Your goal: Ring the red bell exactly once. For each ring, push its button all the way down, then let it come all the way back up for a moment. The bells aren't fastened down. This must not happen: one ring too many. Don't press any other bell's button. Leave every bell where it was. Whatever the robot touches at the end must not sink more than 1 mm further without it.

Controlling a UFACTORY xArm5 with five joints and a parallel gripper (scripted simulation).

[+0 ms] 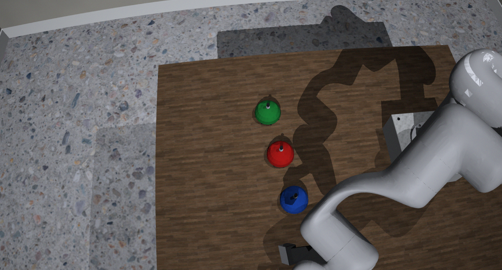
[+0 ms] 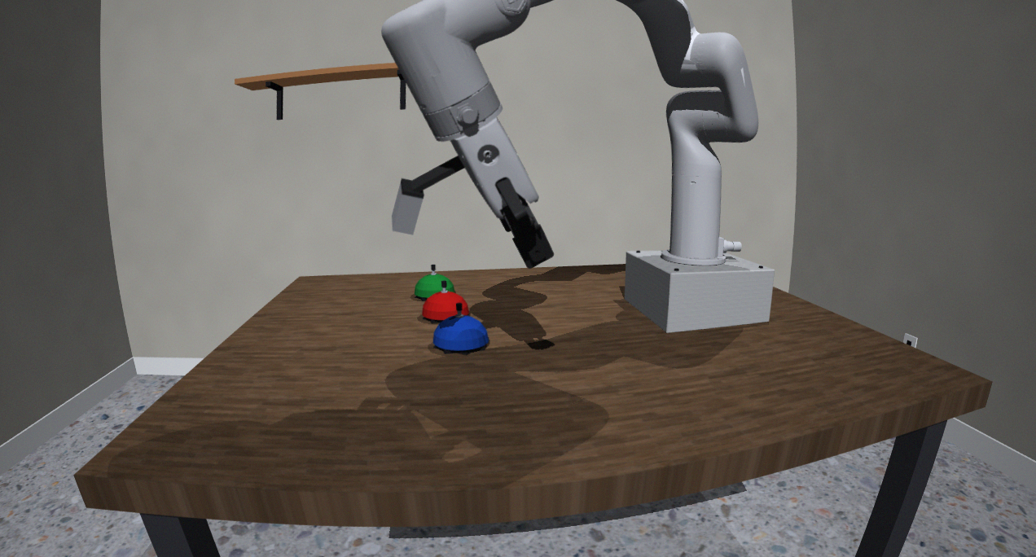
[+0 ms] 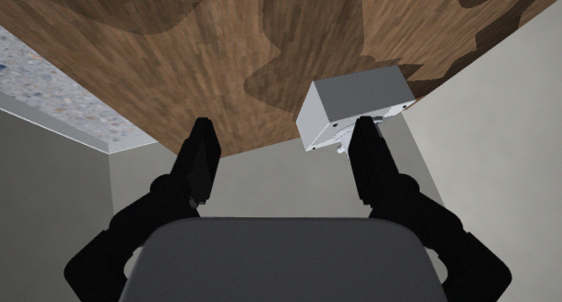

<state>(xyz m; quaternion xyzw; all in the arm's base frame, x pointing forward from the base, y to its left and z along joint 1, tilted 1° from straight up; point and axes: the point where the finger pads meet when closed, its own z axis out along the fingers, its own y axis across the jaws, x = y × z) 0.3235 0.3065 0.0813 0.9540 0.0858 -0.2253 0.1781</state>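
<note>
The red bell lies 30 cm to the right of my hand, 15 cm below it and 13 cm ahead of it. Also, from my hand: blue bell (15 cm to the right, 15 cm below, 9 cm ahead); green bell (44 cm to the right, 17 cm ahead, 15 cm below).
</note>
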